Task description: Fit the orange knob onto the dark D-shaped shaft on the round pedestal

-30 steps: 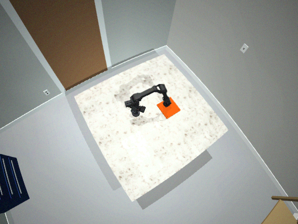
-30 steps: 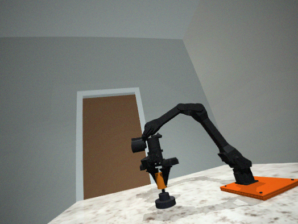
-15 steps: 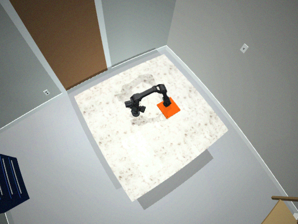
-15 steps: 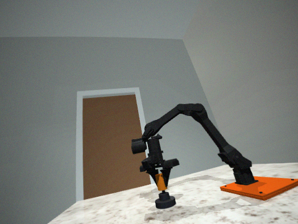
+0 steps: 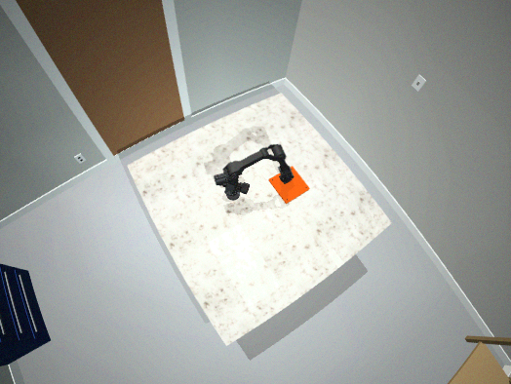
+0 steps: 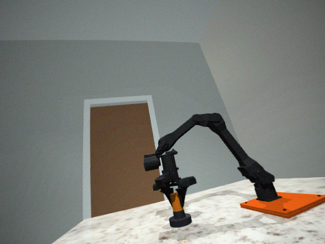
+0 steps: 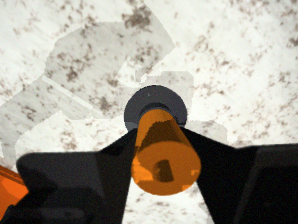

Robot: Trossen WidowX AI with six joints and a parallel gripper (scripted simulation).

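Now: gripper tip 20 mm below the orange knob. Also, from my gripper tip: round pedestal: 20 mm below.
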